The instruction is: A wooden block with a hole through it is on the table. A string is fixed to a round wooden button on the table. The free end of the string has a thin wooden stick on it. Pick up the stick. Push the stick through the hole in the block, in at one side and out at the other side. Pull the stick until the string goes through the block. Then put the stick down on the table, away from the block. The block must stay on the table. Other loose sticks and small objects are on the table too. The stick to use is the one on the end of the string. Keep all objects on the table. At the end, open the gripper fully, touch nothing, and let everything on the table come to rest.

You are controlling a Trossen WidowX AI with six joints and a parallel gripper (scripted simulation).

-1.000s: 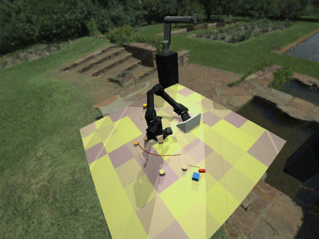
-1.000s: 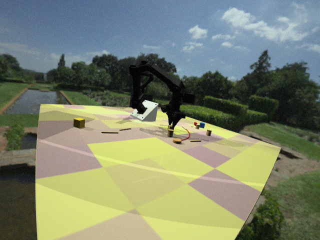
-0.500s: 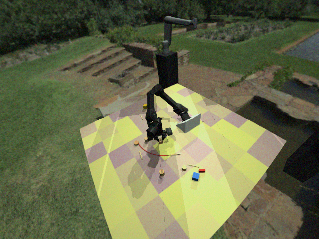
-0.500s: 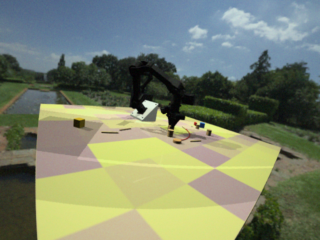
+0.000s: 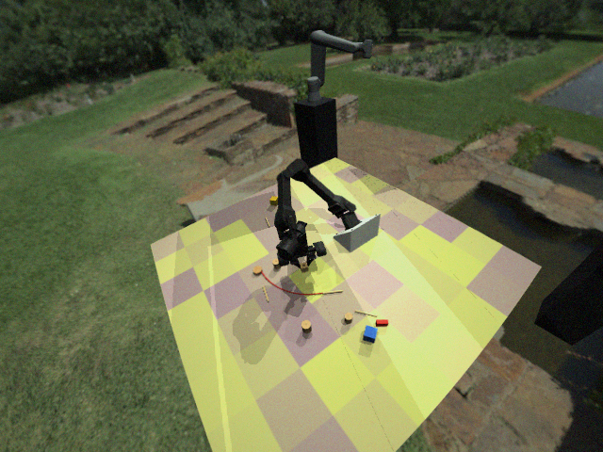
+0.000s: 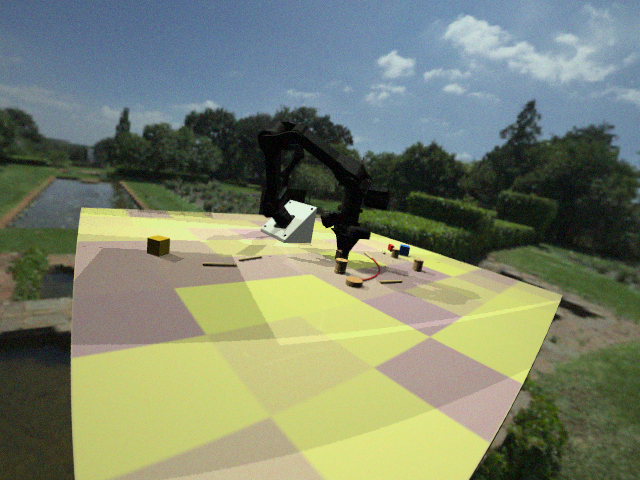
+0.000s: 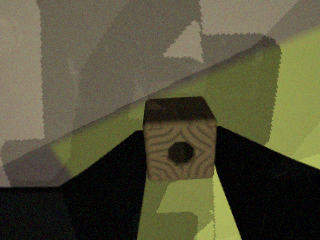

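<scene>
My gripper tip is 7 cm short of the wooden cylinder and 10 cm to the left of it. From my gripper tip the other things lie so: wooden block right at my gripper tip; round wooden button 15 cm ahead, 14 cm to the right, 1 cm below; blue cube 4 cm ahead, 37 cm to the left.
</scene>
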